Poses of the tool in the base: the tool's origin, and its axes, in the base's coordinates. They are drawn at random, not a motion.
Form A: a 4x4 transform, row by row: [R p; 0 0 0 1], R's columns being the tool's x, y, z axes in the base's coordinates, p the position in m. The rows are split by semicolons.
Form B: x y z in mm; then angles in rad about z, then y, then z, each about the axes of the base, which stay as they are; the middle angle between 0 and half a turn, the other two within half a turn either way. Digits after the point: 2 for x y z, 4 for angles.
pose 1, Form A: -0.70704, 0.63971, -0.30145, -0.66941; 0.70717, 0.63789, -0.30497, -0.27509; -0.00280, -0.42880, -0.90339, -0.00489; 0, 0, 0, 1
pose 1, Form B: -669.41, -275.09, -4.89, -1.5643, 2.6984, -2.3504
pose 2, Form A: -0.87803, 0.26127, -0.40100, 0.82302; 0.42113, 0.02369, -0.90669, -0.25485; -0.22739, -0.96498, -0.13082, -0.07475; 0, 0, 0, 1
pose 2, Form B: 823.02, -254.85, -74.75, -1.3394, 1.7020, -1.9872
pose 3, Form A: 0.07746, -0.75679, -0.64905, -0.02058; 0.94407, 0.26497, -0.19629, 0.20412; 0.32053, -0.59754, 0.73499, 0.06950; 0, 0, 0, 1
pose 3, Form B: -20.58, 204.12, 69.50, -2.0631, 0.7451, -2.8479
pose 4, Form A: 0.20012, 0.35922, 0.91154, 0.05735; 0.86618, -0.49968, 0.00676, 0.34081; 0.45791, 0.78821, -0.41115, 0.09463; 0, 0, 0, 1
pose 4, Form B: 57.35, 340.81, 94.63, 2.0971, 1.9945, 0.0074
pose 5, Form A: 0.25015, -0.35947, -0.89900, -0.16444; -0.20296, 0.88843, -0.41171, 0.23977; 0.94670, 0.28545, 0.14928, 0.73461; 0, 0, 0, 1
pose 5, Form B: -164.44, 239.77, 734.61, 2.8487, 1.4210, -2.7121
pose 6, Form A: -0.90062, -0.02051, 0.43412, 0.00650; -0.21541, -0.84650, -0.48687, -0.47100; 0.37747, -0.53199, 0.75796, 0.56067; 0, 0, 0, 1
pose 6, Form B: 6.50, -471.00, 560.67, -2.1879, 0.7106, -0.8426
